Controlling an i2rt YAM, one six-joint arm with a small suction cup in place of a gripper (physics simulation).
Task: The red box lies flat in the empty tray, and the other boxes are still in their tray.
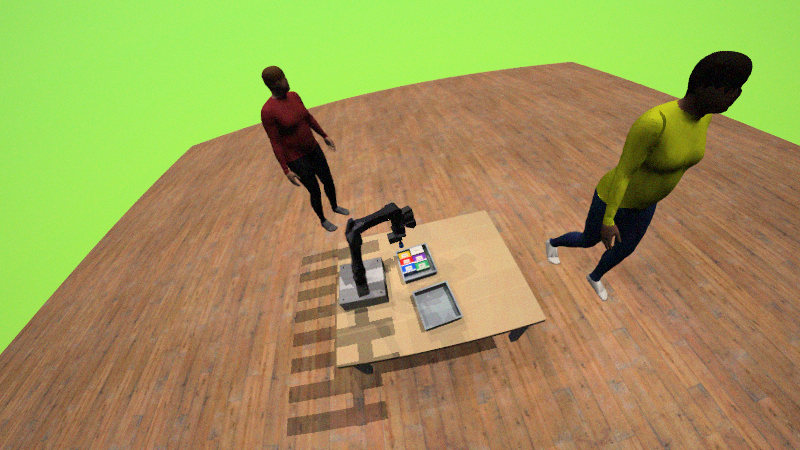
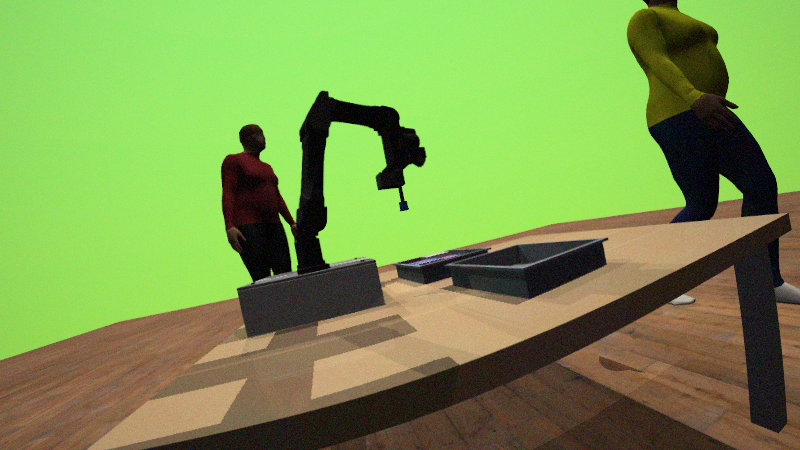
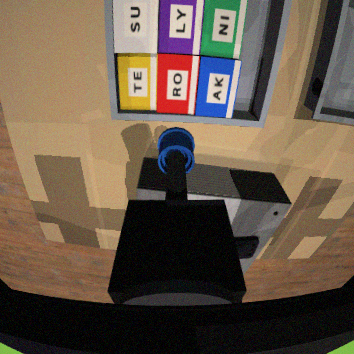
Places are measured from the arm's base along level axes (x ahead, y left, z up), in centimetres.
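Pixels of known places: hand, its tool point: [image 1: 401,246] [image 2: 404,210] [image 3: 175,143]; arm's base, origin of its link: [image 1: 361,281] [image 2: 312,269].
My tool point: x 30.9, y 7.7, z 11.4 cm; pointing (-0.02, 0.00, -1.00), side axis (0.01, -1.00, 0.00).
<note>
For each thing: its top centre in the pictures, then the offset to it from my tool point. Level surfaces: height alone.
- red box, centre of its top: [image 3: 176,84] [image 1: 406,261] dx +0.9, dy -0.3, dz -16.8 cm
- yellow box, centre of its top: [image 3: 137,81] [image 1: 404,255] dx +1.2, dy +5.7, dz -17.8 cm
- blue box, centre of its top: [image 3: 217,88] [image 2: 425,261] [image 1: 408,267] dx +0.6, dy -6.2, dz -16.3 cm
- white box, centre of its top: [image 3: 134,18] [image 2: 435,254] [image 1: 416,250] dx +10.0, dy +5.2, dz -16.2 cm
- purple box, centre of its top: [image 3: 180,20] [image 1: 419,257] dx +9.7, dy -0.7, dz -17.3 cm
- green box, centre of its top: [image 3: 223,25] [image 1: 422,265] dx +9.4, dy -6.7, dz -17.7 cm
- wooden table, height of its surface: dz -21.2 cm
The red box [image 1: 406,261] [image 3: 175,85], labelled RO, lies in the tray [image 1: 420,278] [image 2: 430,272] [image 3: 261,120] between the yellow box [image 1: 404,255] [image 3: 136,82] and the blue box [image 1: 408,268] [image 3: 217,87]. The white box [image 1: 416,250] [image 3: 135,25], purple box [image 1: 419,257] [image 3: 179,25] and green box [image 1: 421,265] [image 3: 223,27] lie in the adjoining row. The other tray [image 1: 437,306] [image 2: 497,279] [image 3: 345,60] is empty. My suction cup [image 1: 401,245] [image 2: 403,206] [image 3: 176,145] is open, bears nothing and hangs well above table height, near the box tray's edge.
The grey arm base [image 1: 363,282] [image 2: 313,302] stands on the wooden table [image 1: 481,251] [image 2: 671,240], beside both trays. A person in red [image 1: 293,128] [image 2: 251,190] and a person in yellow [image 1: 662,151] [image 2: 685,61] are on the floor around the table.
</note>
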